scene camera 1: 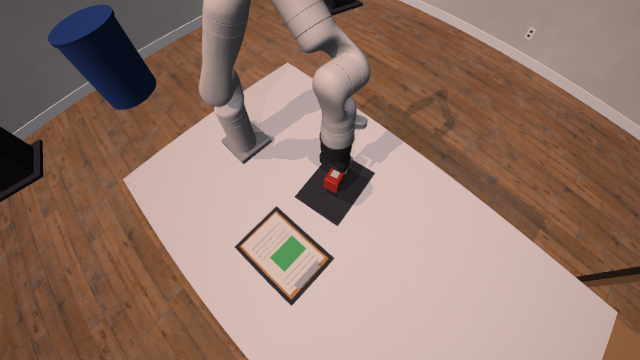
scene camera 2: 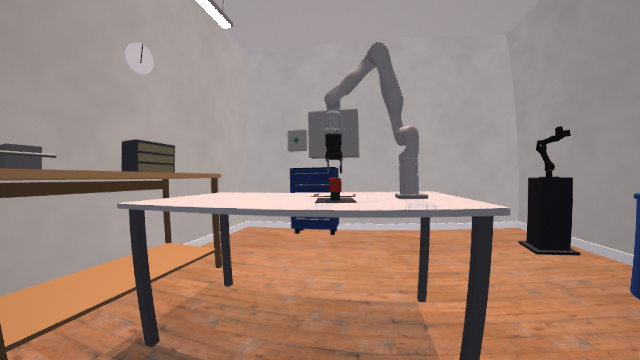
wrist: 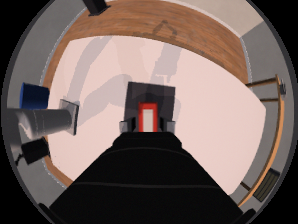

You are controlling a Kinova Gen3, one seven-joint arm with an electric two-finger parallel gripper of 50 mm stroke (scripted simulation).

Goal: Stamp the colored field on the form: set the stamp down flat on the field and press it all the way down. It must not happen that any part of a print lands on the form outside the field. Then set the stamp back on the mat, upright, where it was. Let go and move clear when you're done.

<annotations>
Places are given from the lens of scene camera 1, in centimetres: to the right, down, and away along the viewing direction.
form (scene camera 1: 283, 254): -11, 22, 75
</annotations>
